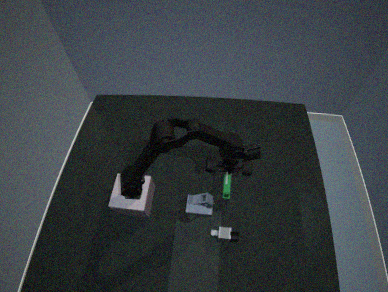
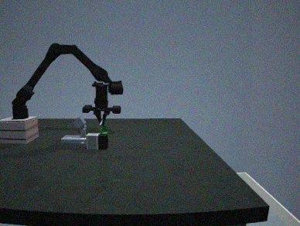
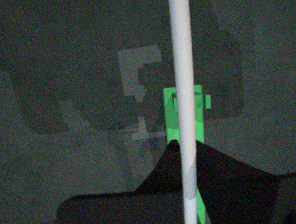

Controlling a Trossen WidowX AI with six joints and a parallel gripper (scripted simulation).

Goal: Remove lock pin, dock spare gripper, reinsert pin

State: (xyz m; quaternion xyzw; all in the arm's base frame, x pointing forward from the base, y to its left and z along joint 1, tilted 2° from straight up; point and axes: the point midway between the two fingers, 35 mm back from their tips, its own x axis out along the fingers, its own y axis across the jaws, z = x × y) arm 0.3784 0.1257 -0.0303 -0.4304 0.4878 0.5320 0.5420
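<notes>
Right now my gripper tip is 3 cm to the left of the green rest, 2 cm above it and 1 cm short of it. From my gripper tip the other things lie so: grey mount socket: 14 cm to the right, 10 cm behind, 1 cm above; spare gripper: 27 cm to the right, 1 cm below, 1 cm behind.
</notes>
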